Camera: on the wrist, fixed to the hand. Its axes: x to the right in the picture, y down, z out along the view.
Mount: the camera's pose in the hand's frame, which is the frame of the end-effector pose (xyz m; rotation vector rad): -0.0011 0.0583 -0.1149 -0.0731 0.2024 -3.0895
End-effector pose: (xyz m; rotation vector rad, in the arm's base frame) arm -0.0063 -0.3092 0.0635 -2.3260 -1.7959 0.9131
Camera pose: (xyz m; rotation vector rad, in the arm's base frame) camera 0.0996 -0.2945 0.1354 1.4341 -2.0306 -0.2333
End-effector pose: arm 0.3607 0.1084 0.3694 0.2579 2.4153 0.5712
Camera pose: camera 0.2921 0.1211 0.4778 -2.6623 0.3811 -0.8082
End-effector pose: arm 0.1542 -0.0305 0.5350 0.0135 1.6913 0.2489
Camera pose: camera 0.0337 0.0083 0.5592 -2.2999 0.1886 -1.9018
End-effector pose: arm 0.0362 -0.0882 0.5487 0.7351 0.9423 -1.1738
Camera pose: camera 0.0673 0.0267 0.4994 0.9367 -0.9347 1.5508
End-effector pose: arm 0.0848 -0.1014 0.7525 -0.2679 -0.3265 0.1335
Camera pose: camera 0.1171 -0.0732 0.6310 0.3889 -0.2192 -2.9169
